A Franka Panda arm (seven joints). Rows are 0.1 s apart.
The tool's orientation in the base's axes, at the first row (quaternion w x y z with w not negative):
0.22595 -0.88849 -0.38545 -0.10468
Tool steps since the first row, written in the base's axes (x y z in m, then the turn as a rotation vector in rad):
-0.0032 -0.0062 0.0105 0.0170 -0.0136 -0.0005
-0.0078 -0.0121 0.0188 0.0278 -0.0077 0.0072
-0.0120 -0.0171 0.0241 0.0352 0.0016 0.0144
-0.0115 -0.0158 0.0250 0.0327 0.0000 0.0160
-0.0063 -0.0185 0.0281 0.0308 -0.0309 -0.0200
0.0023 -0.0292 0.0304 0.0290 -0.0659 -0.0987
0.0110 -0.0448 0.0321 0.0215 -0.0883 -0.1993
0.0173 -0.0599 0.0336 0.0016 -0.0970 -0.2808
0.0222 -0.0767 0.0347 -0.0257 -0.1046 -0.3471
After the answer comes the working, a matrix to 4 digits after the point.
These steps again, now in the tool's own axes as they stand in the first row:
-0.0024 -0.0020 -0.0122 0.0027 0.0208 -0.0059
-0.0063 -0.0045 -0.0224 0.0166 0.0227 -0.0097
-0.0104 -0.0062 -0.0295 0.0302 0.0202 -0.0114
-0.0089 -0.0069 -0.0297 0.0280 0.0188 -0.0136
-0.0060 -0.0025 -0.0336 -0.0059 0.0475 0.0030
-0.0061 0.0095 -0.0407 -0.0578 0.0925 0.0550
-0.0095 0.0247 -0.0496 -0.1135 0.1327 0.1323
-0.0143 0.0379 -0.0581 -0.1619 0.1495 0.1992
-0.0213 0.0512 -0.0671 -0.2092 0.1554 0.2533

The tool's axes in the first row as the columns of a matrix, in the base's axes (rounded; the answer above uses it unrounded):
0.6809 0.7322 0.0118
0.6376 -0.6007 0.4822
0.3602 -0.3208 -0.8760

